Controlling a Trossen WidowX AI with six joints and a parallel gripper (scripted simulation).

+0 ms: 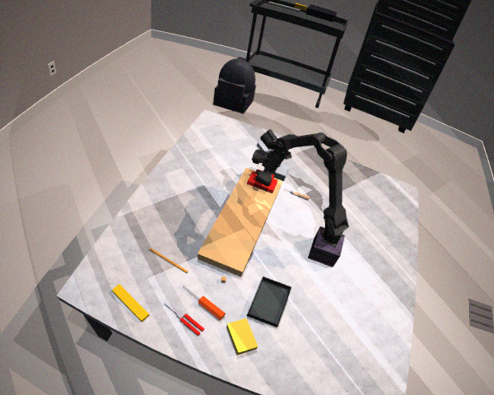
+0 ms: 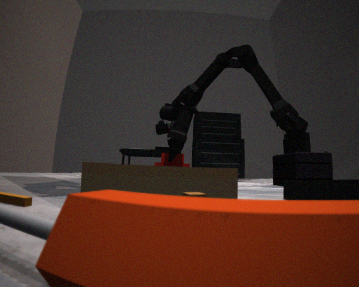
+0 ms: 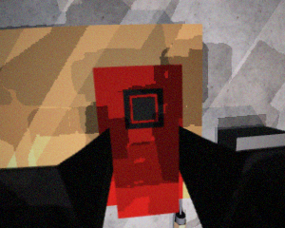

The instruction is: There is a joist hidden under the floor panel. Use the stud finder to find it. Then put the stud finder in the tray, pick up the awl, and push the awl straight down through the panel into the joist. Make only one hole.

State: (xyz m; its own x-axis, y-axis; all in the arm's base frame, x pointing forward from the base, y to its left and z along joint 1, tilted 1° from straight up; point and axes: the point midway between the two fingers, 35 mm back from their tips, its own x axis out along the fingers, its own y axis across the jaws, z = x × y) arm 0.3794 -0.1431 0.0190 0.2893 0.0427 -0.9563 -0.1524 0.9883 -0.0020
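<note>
Now: the small tan cube 11 cm behind my gripper tip, 49 cm to the left of it and 6 cm below it. The rest, counted from my gripper tip: awl 15 cm behind, 8 cm to the right, 6 cm below; then grey box 4 cm behind, 15 cm to the right, 5 cm below; then stud finder 2 cm above.
</note>
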